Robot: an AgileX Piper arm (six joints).
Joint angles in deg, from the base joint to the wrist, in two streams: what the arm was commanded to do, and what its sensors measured. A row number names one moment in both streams.
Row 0, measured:
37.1, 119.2, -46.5, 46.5, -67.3, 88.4
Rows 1 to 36, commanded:
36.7, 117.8, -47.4, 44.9, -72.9, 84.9
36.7, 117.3, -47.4, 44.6, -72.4, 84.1
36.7, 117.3, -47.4, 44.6, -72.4, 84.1
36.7, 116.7, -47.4, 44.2, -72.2, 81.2
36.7, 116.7, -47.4, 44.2, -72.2, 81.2
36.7, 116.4, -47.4, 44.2, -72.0, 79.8
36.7, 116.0, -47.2, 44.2, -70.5, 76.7
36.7, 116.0, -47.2, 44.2, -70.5, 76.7
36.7, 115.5, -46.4, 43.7, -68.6, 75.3
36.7, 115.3, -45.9, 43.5, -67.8, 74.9
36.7, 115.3, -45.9, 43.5, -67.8, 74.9
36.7, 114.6, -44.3, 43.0, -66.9, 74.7
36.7, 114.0, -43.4, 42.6, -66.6, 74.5
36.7, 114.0, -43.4, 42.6, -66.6, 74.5
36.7, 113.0, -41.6, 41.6, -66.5, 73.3
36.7, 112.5, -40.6, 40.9, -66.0, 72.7
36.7, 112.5, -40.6, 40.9, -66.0, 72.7
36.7, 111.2, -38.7, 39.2, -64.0, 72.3
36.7, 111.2, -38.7, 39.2, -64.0, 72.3
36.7, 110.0, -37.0, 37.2, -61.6, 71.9
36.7, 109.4, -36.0, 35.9, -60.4, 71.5
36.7, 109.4, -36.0, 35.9, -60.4, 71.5
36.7, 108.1, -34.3, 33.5, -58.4, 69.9
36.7, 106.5, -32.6, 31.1, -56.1, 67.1
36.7, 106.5, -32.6, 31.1, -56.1, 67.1
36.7, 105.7, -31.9, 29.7, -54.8, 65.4
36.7, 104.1, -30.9, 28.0, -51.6, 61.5
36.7, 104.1, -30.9, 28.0, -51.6, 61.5
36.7, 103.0, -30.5, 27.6, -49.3, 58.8
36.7, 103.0, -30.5, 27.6, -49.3, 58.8
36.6, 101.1, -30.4, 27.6, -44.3, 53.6
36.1, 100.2, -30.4, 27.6, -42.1, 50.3
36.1, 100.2, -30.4, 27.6, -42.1, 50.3
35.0, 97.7, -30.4, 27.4, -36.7, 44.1
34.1, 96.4, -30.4, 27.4, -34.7, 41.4
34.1, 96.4, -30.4, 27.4, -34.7, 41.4
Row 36, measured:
35.2, 98.8, -30.4, 28.2, -38.6, 47.3
